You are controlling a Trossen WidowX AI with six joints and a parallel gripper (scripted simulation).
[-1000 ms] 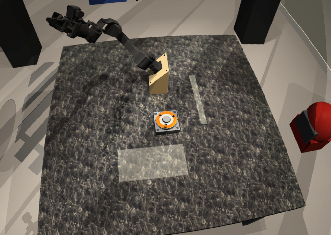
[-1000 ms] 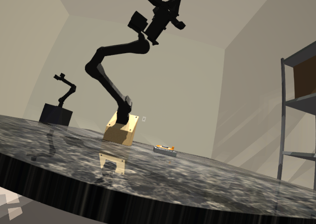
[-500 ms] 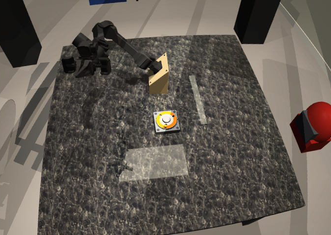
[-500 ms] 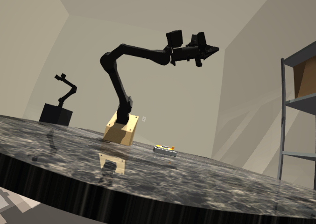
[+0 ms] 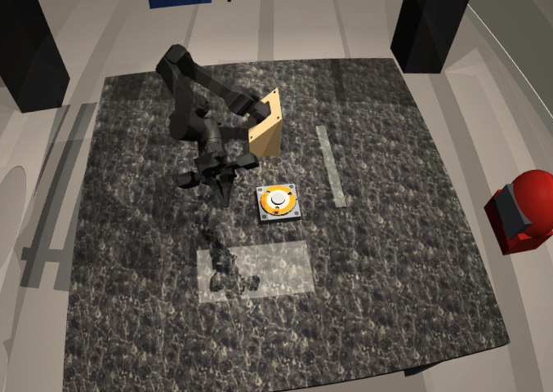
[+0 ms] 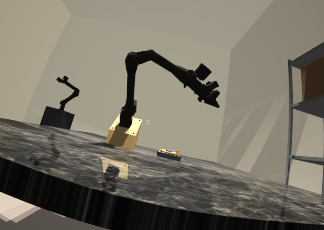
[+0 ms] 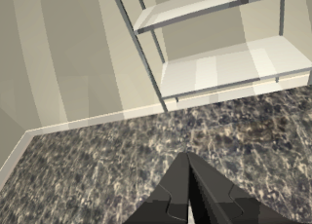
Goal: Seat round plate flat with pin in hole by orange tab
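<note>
The square grey base is 190 mm behind my gripper tip, 150 mm to the left of it and 290 mm below it.
</note>
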